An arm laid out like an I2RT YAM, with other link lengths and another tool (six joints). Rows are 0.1 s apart.
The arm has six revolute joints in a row. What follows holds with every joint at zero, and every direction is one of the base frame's.
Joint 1 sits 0.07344 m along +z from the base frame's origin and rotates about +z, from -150.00 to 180.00 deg.
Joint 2 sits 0.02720 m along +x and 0.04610 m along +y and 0.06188 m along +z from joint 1 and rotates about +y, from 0.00 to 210.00 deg.
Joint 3 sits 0.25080 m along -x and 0.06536 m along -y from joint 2 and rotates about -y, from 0.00 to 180.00 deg.
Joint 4 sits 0.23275 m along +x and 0.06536 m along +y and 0.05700 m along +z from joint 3 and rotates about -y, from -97.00 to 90.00 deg.
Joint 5 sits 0.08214 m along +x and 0.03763 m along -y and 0.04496 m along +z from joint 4 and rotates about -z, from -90.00 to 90.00 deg.
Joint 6 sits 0.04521 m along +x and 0.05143 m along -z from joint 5 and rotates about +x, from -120.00 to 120.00 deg.
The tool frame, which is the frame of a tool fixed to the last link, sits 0.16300 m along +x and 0.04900 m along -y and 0.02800 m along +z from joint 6; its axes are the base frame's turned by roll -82.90, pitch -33.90 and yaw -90.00 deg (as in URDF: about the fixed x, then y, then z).
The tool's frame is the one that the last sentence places.
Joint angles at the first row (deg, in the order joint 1, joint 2, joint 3, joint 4, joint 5, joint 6):
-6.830 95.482 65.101 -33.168 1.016 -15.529
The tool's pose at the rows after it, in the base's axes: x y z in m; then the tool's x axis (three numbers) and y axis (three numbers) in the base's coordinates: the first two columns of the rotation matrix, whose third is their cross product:
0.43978 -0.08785 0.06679 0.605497 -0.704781 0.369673 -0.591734 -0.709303 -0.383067
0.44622 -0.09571 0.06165 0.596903 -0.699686 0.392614 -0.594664 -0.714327 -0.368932
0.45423 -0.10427 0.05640 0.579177 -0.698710 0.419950 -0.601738 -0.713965 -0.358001
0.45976 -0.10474 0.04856 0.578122 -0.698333 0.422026 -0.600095 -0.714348 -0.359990
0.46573 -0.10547 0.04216 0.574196 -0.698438 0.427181 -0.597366 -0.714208 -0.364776
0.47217 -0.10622 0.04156 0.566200 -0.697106 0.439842 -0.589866 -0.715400 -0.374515
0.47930 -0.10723 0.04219 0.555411 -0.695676 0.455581 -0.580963 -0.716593 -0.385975
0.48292 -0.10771 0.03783 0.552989 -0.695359 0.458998 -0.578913 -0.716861 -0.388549
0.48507 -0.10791 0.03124 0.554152 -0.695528 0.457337 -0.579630 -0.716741 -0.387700
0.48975 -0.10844 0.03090 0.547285 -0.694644 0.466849 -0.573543 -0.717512 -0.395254
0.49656 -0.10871 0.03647 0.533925 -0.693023 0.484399 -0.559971 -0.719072 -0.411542
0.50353 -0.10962 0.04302 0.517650 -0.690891 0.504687 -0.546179 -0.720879 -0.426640
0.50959 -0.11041 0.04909 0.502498 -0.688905 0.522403 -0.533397 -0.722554 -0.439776
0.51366 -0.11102 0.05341 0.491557 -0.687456 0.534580 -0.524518 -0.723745 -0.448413
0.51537 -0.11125 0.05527 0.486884 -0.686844 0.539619 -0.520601 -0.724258 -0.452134
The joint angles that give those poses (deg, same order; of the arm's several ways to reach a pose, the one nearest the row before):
-6.962 96.553 64.117 -30.130 1.082 -17.322
-7.290 98.301 64.073 -27.704 2.415 -17.869
-7.486 100.356 64.073 -24.643 4.054 -17.868
-7.465 102.148 64.073 -22.654 4.032 -17.869
-7.464 103.787 64.073 -20.534 4.011 -17.824
-7.464 104.617 64.073 -18.590 3.989 -17.846
-7.464 105.382 64.072 -16.447 4.011 -17.846
-7.465 106.477 64.075 -15.049 4.011 -17.846
-7.464 107.722 64.073 -13.933 3.989 -17.846
-7.463 108.357 64.074 -12.425 3.968 -17.846
-7.465 108.379 64.074 -10.654 3.792 -17.847
-7.464 108.379 64.074 -8.753 3.792 -17.846
-7.464 108.378 64.073 -7.048 3.792 -17.846
-7.463 108.378 64.074 -5.868 3.815 -17.846
-7.464 108.377 64.072 -5.365 3.814 -17.846

